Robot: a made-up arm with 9 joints. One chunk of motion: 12 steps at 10 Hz.
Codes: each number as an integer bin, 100 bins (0 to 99) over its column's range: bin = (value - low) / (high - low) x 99, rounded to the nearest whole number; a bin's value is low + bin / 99 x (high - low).
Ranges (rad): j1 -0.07..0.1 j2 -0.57..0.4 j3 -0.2..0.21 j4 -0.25..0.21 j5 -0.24..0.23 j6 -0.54..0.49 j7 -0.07..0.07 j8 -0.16..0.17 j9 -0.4..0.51
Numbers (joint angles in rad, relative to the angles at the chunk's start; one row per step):
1: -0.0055 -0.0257 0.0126 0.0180 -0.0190 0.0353 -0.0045 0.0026 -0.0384
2: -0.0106 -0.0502 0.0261 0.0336 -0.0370 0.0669 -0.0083 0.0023 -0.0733
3: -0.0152 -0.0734 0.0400 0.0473 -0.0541 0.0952 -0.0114 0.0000 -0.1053
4: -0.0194 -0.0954 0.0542 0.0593 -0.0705 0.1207 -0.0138 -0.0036 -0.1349
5: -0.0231 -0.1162 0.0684 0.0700 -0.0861 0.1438 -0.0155 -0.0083 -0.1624
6: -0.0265 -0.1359 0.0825 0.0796 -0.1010 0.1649 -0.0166 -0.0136 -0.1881
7: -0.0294 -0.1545 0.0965 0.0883 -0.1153 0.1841 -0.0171 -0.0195 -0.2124
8: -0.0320 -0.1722 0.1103 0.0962 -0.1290 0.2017 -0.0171 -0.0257 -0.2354
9: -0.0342 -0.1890 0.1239 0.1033 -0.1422 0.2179 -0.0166 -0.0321 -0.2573
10: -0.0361 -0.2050 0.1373 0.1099 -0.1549 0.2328 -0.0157 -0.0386 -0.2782
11: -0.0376 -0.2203 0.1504 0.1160 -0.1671 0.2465 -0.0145 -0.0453 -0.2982
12: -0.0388 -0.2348 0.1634 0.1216 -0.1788 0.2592 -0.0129 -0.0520 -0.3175
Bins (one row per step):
1: 38 56 51 58 47 55 46 49 39
2: 35 53 55 61 43 58 44 49 36
3: 32 51 58 64 39 61 41 48 32
4: 29 48 61 67 36 64 40 47 29
5: 27 46 65 69 32 66 39 46 26
6: 25 44 68 71 29 68 38 44 23
7: 24 42 72 73 26 70 37 42 20
8: 22 41 75 75 23 71 37 40 18
9: 21 39 78 76 21 73 38 38 16
10: 20 37 81 77 18 74 38 36 13
11: 19 36 85 79 15 76 39 34 11
12: 18 34 88 80 13 77 40 32 9

